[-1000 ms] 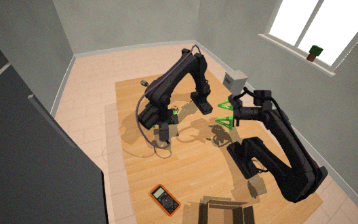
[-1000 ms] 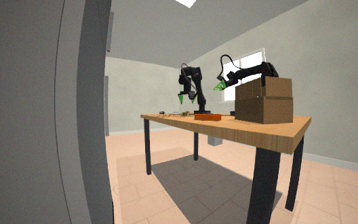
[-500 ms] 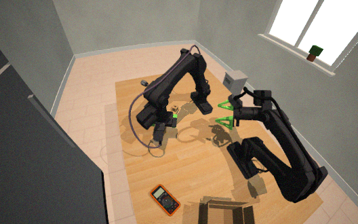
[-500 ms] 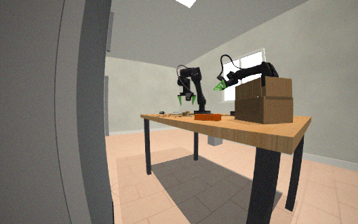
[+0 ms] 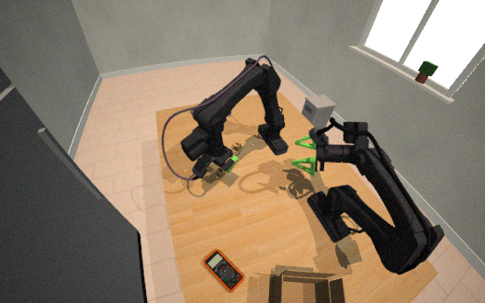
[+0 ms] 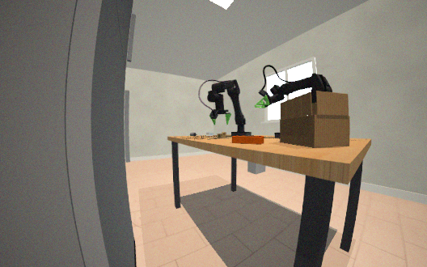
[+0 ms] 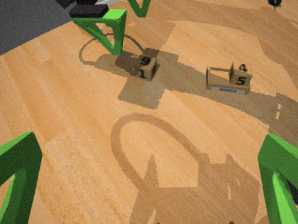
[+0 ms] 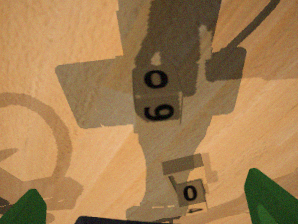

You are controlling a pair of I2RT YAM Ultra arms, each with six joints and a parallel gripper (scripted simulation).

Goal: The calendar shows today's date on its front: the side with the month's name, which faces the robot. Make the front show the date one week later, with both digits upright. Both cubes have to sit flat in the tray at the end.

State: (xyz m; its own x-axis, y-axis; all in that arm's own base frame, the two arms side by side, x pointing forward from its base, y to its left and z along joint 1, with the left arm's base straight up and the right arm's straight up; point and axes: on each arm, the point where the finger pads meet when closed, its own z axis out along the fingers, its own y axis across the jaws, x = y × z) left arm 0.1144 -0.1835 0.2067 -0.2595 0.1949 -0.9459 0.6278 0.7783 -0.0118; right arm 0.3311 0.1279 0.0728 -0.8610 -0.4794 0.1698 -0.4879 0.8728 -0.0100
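Now: the calendar tray 12 cm to the right of my right hand, 12 cm behind it and 9 cm below it. From my right hand the other things lie so: orange multimeter (35 cm to the left, 11 cm ahead, 9 cm below); small dark object (48 cm to the right, 9 cm below, 1 cm behind).
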